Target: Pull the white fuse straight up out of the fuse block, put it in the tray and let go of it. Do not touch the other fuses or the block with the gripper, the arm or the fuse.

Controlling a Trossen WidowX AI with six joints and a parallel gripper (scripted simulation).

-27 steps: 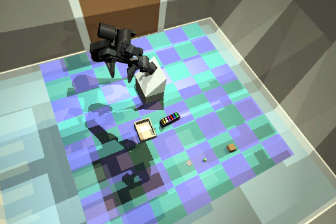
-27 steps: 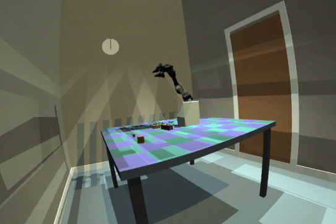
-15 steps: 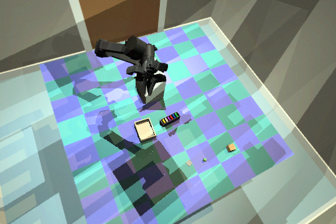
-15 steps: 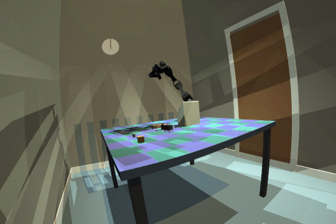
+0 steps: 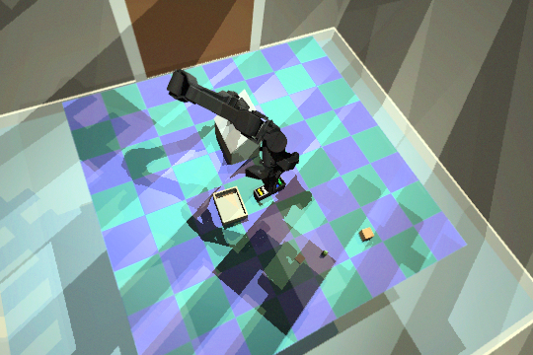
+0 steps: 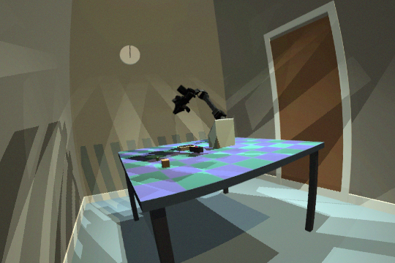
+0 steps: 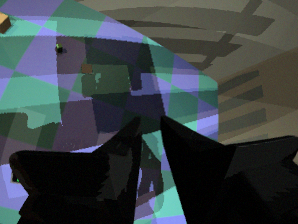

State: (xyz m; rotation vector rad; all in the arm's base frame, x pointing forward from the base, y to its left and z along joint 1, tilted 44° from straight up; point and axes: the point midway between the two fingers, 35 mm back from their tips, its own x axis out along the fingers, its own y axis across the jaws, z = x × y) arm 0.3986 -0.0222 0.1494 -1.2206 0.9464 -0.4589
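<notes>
Now: the white fuse 110 mm behind my gripper tip, 70 mm to the left of it and 280 mm below it. Also, from my gripper tip: cream tray: 130 mm behind, 70 mm to the right, 300 mm below; then green piece: 230 mm ahead, 150 mm to the left, 290 mm below.
</notes>
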